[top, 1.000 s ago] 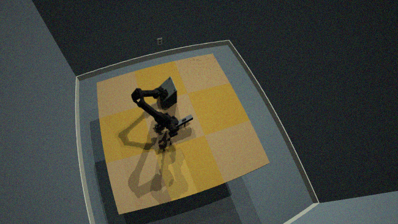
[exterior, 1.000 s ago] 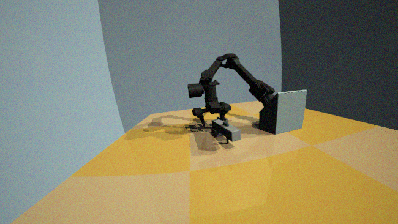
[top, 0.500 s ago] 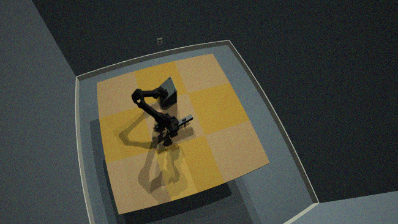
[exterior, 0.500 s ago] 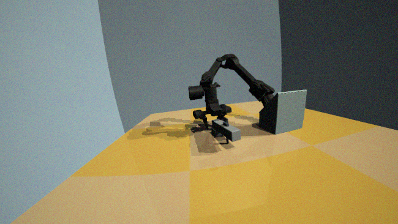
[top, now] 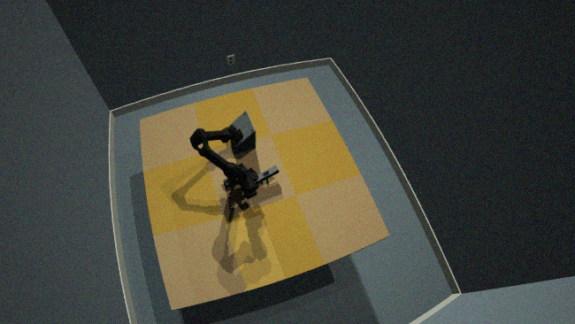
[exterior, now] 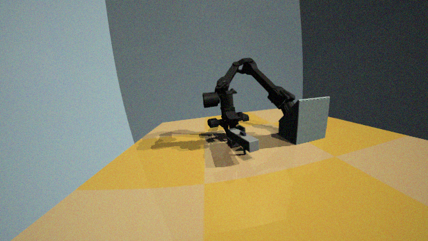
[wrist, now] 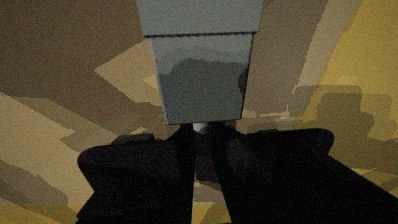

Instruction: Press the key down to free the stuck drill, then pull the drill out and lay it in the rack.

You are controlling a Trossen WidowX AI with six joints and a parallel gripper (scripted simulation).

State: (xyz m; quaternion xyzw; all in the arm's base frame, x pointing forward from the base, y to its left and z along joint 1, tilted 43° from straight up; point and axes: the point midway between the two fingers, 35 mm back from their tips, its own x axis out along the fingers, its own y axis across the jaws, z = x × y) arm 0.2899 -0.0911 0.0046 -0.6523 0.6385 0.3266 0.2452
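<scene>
The drill lies 5 cm to the left of my gripper tip, 4 cm above it and 1 cm behind it. From my gripper tip the other things lie so: grey block 11 cm to the left, 3 cm above, 1 cm behind; low box 7 cm behind, 6 cm to the right; dark key 14 cm to the left, 4 cm above, 2 cm behind.
</scene>
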